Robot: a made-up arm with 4 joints.
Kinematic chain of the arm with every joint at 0, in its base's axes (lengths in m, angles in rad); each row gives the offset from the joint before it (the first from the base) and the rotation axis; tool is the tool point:
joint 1: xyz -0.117 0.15 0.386 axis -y
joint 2: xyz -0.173 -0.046 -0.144 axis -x
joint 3: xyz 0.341 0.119 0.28 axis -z
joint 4: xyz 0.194 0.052 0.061 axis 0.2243 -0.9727 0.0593
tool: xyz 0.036 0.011 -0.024
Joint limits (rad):
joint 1: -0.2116..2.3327
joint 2: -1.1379..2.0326
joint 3: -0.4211..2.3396
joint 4: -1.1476..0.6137
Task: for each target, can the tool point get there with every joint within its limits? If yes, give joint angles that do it. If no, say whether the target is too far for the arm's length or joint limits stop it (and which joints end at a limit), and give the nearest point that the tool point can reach.
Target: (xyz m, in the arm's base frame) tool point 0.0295 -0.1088 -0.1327
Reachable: no: joint limits stop it (at a limit: joint 1, joint 2, joint 3) | nearest point 0.0968 0.2585 -0.1705 | short by 0.375 m
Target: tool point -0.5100 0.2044 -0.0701
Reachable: no: joint limits stop it (at a limit: joint 1, joint 3, joint 4) | nearest point -0.3036 0.1517 0.2787 | short by 0.409 m
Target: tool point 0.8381 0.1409 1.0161
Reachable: no: too far | nearest point 0.4258 0.2881 0.7441 | short by 0.515 m
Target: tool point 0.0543 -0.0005 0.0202
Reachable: no: joint limits stop it (at a limit: joint 1, joint 2) | nearest point 0.0745 -0.2071 0.2398 | short by 0.302 m
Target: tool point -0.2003 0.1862 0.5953
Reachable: yes | joints 1.1817 0.5671 1.8659 -0.7719
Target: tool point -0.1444 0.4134 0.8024
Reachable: yes | joints 2.0279 1.4190 0.5232 -0.4289
